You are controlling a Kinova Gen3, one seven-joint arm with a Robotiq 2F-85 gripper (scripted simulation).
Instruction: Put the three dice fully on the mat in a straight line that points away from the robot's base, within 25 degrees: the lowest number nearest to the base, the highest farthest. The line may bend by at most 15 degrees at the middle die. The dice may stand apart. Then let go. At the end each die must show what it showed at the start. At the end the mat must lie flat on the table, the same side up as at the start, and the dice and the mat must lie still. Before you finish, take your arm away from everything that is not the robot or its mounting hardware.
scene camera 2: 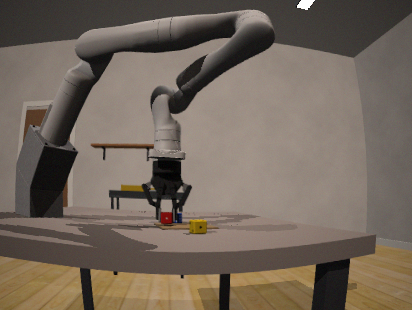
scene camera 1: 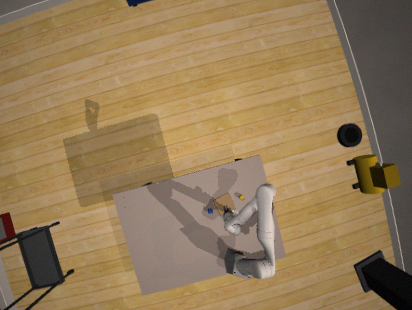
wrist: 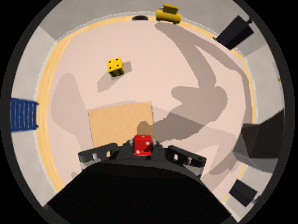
Path:
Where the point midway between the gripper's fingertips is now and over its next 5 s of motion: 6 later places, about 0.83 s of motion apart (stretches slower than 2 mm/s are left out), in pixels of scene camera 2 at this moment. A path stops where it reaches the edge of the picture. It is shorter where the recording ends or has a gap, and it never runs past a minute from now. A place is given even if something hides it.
My gripper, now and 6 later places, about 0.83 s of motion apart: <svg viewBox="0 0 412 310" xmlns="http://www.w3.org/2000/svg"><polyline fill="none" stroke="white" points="166,222 166,223 166,222 164,196 167,186 171,188 175,189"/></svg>

